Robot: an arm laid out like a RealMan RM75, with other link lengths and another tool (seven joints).
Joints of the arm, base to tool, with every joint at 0 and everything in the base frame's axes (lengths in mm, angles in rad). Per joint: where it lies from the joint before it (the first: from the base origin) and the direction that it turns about. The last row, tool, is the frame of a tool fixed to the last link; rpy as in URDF.
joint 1: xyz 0 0 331.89 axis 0 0 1
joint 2: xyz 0 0 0 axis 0 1 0
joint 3: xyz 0 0 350.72 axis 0 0 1
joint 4: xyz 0 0 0 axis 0 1 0
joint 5: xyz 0 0 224.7 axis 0 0 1
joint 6: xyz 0 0 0 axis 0 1 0
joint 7: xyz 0 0 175.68 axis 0 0 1
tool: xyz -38 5 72 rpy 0 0.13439 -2.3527
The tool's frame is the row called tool.
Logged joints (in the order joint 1, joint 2, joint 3, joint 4, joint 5, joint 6, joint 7), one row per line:
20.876, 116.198, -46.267, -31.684, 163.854, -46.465, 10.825
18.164, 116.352, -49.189, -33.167, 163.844, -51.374, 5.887
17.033, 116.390, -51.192, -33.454, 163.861, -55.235, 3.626
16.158, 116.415, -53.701, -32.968, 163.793, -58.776, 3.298
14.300, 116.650, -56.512, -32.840, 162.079, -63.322, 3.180
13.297, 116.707, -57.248, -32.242, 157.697, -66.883, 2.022
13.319, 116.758, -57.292, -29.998, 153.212, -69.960, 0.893
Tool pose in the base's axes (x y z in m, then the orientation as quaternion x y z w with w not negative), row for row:
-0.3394, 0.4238, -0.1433, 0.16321, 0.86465, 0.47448, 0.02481
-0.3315, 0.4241, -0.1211, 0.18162, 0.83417, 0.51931, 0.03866
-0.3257, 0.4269, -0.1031, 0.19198, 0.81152, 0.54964, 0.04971
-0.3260, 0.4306, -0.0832, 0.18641, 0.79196, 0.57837, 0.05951
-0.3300, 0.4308, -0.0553, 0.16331, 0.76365, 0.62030, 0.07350
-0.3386, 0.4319, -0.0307, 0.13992, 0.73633, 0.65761, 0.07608
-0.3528, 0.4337, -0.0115, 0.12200, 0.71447, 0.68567, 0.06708
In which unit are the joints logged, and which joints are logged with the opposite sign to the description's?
The joints are logged in degrees. Opposite sign: joint 1, joint 2, joint 6, joint 7.
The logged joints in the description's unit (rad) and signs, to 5 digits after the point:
-0.36435, -2.02804, -0.80751, -0.55299, 2.85979, 0.81097, -0.18893
-0.31702, -2.03073, -0.85851, -0.57887, 2.85962, 0.89665, -0.10275
-0.29728, -2.03139, -0.89347, -0.58388, 2.85991, 0.96403, -0.06329
-0.28201, -2.03183, -0.93726, -0.57540, 2.85873, 1.02583, -0.05756
-0.24958, -2.03593, -0.98632, -0.57317, 2.82881, 1.10518, -0.05550
-0.23208, -2.03692, -0.99917, -0.56273, 2.75233, 1.16733, -0.03529
-0.23246, -2.03781, -0.99993, -0.52356, 2.67405, 1.22103, -0.01559

